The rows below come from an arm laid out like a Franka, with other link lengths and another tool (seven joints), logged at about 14 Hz.
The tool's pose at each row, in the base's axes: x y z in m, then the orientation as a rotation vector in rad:
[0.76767, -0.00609, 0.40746, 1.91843, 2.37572, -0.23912]
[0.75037, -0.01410, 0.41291, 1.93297, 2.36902, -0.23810]
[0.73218, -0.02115, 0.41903, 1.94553, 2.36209, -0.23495]
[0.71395, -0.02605, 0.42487, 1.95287, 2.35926, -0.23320]
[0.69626, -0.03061, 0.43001, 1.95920, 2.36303, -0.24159]
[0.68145, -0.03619, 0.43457, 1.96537, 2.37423, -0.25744]
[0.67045, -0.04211, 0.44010, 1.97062, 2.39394, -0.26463]
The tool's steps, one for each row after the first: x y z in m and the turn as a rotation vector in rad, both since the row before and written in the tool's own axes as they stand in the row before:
[-0.00489, -0.01892, -0.00337, 0.00256, 0.00391, 0.00981]
[-0.00406, -0.01961, -0.00412, 0.00052, 0.00353, 0.00905]
[-0.00209, -0.01919, -0.00420, 0.00089, 0.00279, 0.00471]
[-0.00183, -0.01855, -0.00358, 0.00884, 0.00262, 0.00085]
[-0.00329, -0.01589, -0.00283, 0.01602, 0.00440, -0.00293]
[-0.00443, -0.01236, -0.00376, 0.01451, 0.01207, -0.00713]

